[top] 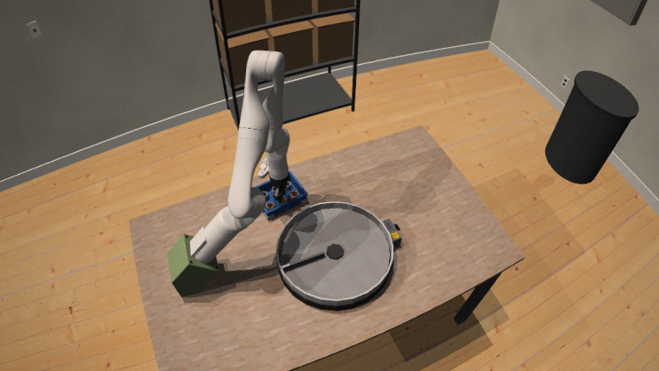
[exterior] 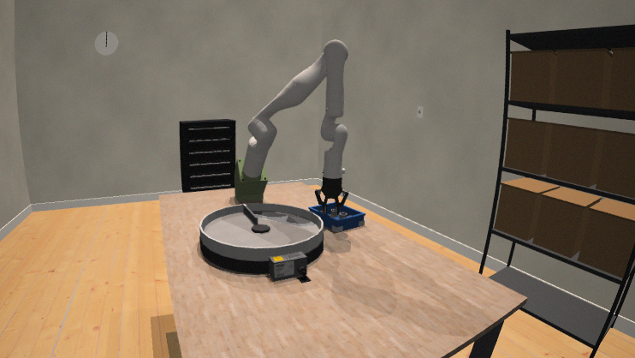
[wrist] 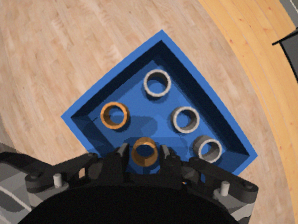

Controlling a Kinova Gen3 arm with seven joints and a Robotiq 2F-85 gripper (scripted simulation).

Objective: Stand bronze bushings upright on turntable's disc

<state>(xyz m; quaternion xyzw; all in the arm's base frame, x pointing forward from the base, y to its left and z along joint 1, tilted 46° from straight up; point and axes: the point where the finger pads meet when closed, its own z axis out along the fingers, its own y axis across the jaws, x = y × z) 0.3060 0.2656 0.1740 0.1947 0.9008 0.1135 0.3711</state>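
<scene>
Now: hand 1 cm past the blue crate, 3 cm to the right of it and 3 cm above it. Also, from my hand: turntable: 17 cm ahead, 30 cm to the right, 1 cm below; then grey turntable disc: 15 cm ahead, 30 cm to the right.
</scene>
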